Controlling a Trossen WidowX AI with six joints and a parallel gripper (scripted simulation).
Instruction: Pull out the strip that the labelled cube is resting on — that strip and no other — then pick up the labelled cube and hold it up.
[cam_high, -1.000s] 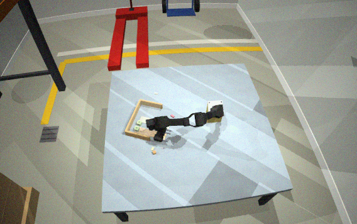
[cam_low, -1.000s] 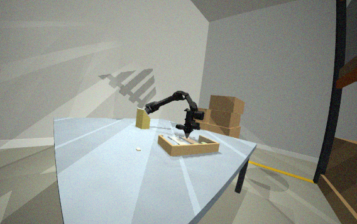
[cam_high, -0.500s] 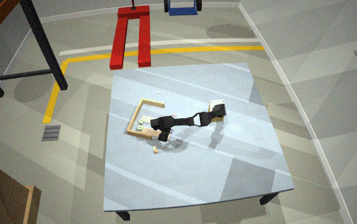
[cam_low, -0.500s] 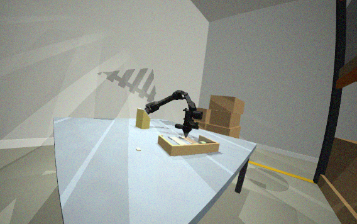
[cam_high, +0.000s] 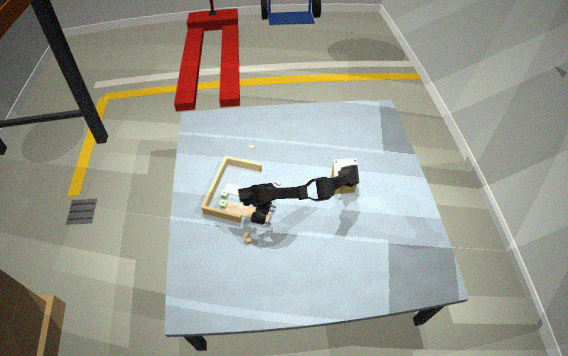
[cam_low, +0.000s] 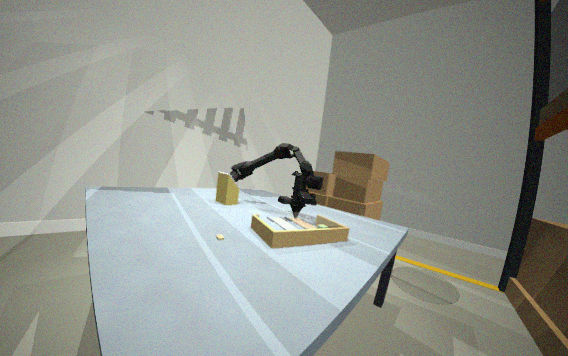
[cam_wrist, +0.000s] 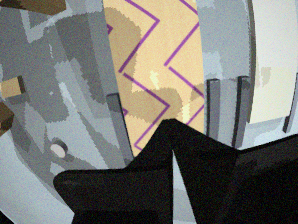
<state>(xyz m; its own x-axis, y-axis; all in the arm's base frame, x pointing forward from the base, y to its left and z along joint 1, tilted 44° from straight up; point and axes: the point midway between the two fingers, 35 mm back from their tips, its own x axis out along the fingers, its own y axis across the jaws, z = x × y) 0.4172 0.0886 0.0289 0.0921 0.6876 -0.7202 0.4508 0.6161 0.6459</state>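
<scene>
My gripper tip is 8 cm short of the zigzag strip, 4 cm to the left of it and 1 cm above it. From my gripper tip the other things lie so: orange cube: 9 cm ahead, 12 cm to the left; then pink block: 9 cm behind, 17 cm to the right.
</scene>
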